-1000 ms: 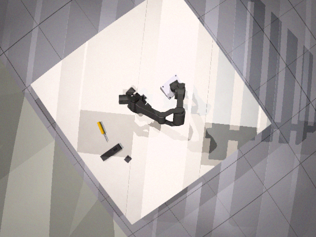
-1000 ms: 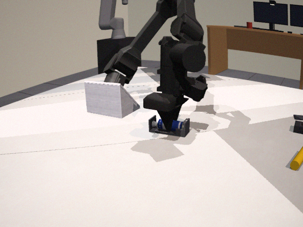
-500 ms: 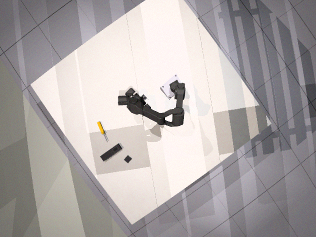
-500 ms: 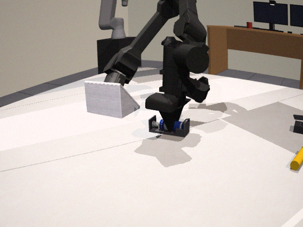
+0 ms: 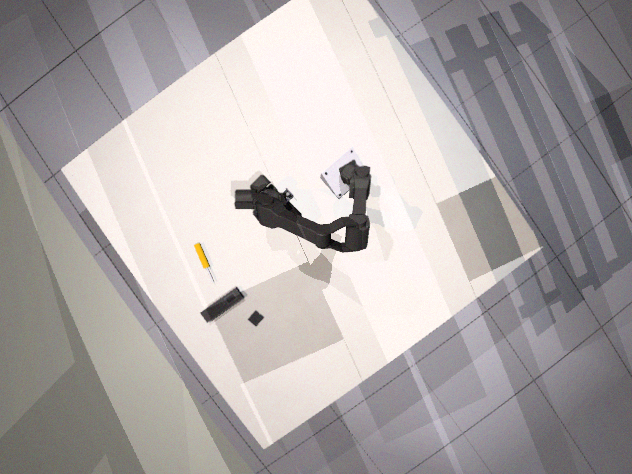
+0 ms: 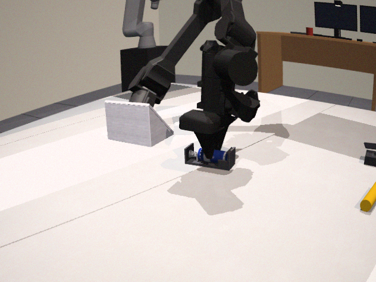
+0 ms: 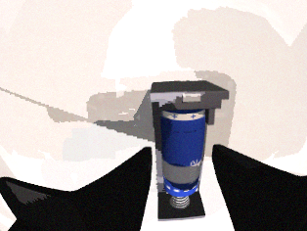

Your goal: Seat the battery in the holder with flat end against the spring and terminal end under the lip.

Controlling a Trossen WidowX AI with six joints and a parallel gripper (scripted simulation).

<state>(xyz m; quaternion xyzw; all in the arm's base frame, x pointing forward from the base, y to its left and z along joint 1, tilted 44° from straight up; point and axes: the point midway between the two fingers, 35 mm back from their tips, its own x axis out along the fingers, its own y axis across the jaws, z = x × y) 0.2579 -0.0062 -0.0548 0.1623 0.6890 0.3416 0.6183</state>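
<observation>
My gripper tip is right at the battery. From my gripper tip the other things lie so: small dark square (300 mm ahead, 300 mm to the left, 20 mm below); then yellow-handled screwdriver (340 mm ahead, 50 mm to the left, 10 mm below); then dark flat bar (370 mm ahead, 200 mm to the left).
</observation>
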